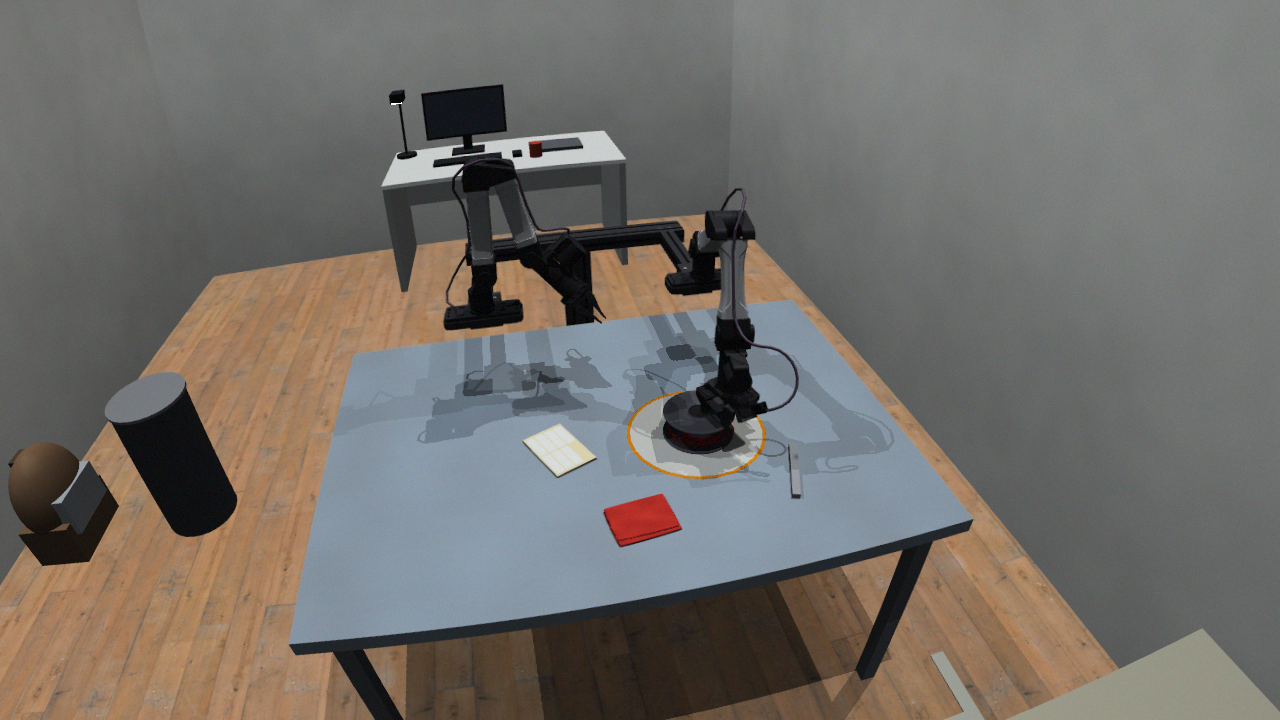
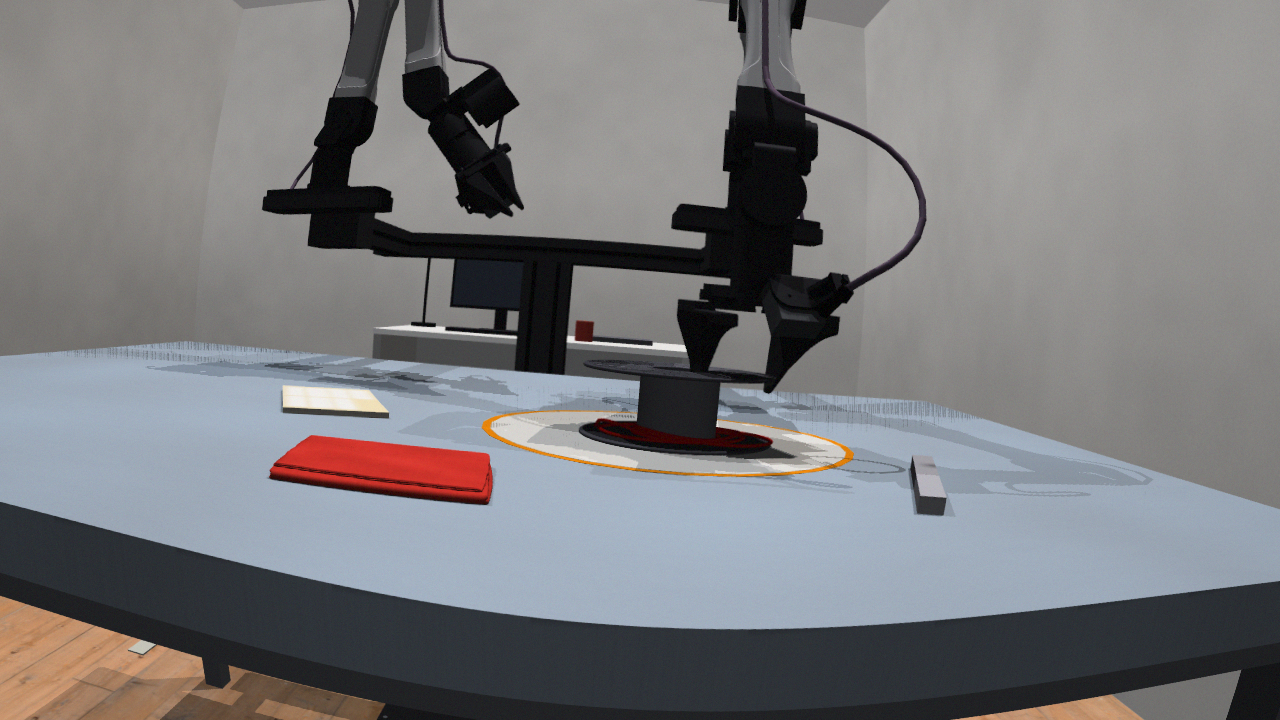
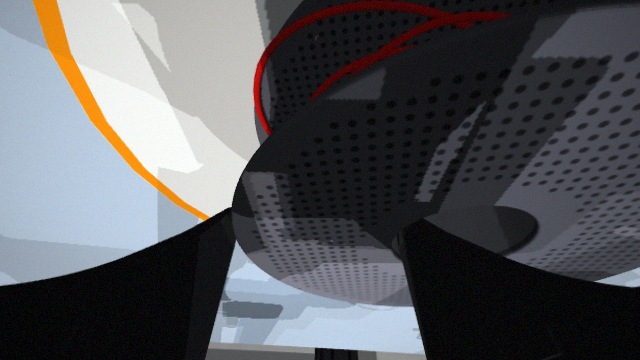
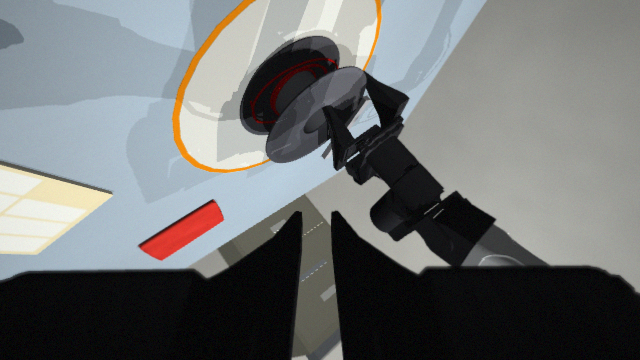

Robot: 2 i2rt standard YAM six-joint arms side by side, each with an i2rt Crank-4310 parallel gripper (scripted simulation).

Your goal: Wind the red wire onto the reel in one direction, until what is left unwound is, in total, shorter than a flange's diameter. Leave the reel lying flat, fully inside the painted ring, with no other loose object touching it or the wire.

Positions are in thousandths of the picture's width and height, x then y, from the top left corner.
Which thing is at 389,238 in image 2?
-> The right gripper.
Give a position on a dark reel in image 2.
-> At 530,560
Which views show the left gripper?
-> Image 1, image 2, image 3 and image 4: all of them.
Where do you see a dark reel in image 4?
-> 471,357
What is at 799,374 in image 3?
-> A dark reel.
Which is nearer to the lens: the grey bar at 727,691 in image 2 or the cream gridded tile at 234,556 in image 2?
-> The grey bar.
